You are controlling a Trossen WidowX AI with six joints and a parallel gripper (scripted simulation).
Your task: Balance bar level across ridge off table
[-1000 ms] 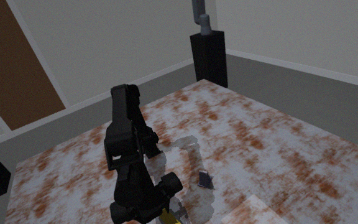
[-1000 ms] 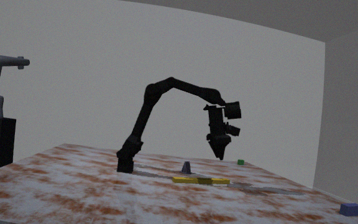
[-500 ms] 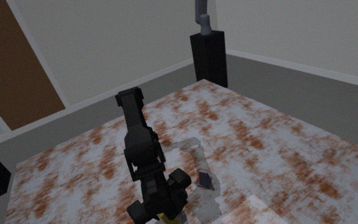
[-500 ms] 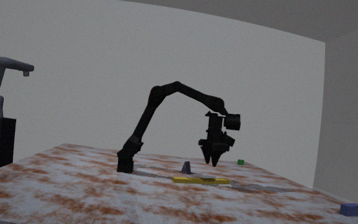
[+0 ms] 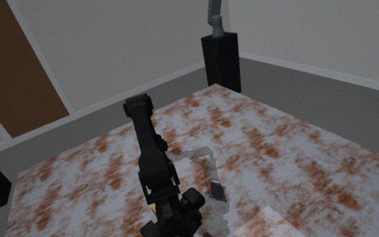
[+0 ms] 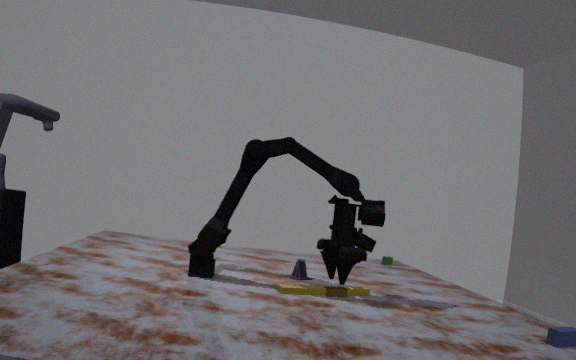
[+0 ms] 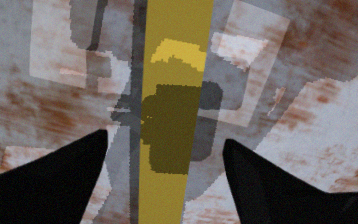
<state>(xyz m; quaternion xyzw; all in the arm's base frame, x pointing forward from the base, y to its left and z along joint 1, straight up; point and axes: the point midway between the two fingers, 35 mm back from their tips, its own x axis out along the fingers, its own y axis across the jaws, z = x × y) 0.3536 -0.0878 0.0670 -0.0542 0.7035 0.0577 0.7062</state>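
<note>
Right now my gripper tip is 30 mm past the bar, 10 mm to the left of it and 20 mm above it. From my gripper tip the other things lie so: blue block (390 mm ahead, 410 mm to the right, 20 mm below); green cube (390 mm ahead, 590 mm to the left, 20 mm below).
</note>
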